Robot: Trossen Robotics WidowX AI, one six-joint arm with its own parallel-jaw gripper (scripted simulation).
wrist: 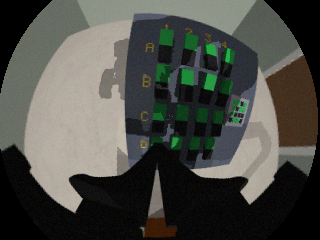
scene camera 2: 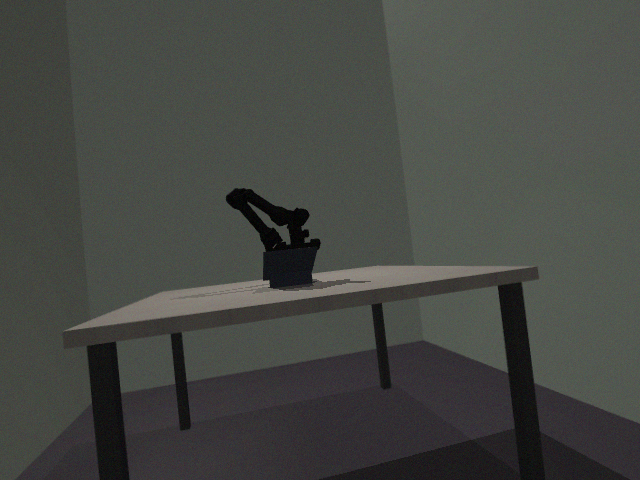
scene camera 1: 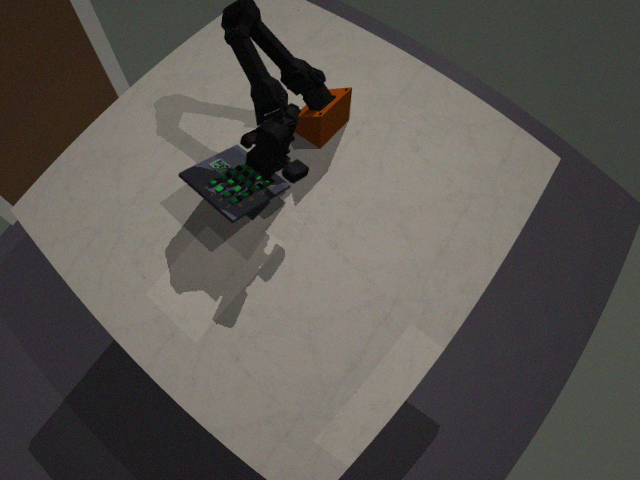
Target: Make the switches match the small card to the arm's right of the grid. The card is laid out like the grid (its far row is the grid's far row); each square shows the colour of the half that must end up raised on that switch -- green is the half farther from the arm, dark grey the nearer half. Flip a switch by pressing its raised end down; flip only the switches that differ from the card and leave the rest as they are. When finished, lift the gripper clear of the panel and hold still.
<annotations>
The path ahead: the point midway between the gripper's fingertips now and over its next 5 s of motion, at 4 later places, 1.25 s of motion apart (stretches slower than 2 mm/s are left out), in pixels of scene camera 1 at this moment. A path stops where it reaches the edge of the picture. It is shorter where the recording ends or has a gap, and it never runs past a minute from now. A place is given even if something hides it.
My gripper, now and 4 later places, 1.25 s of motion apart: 265,179; 265,181; 271,162; 262,171; 262,173
</annotations>
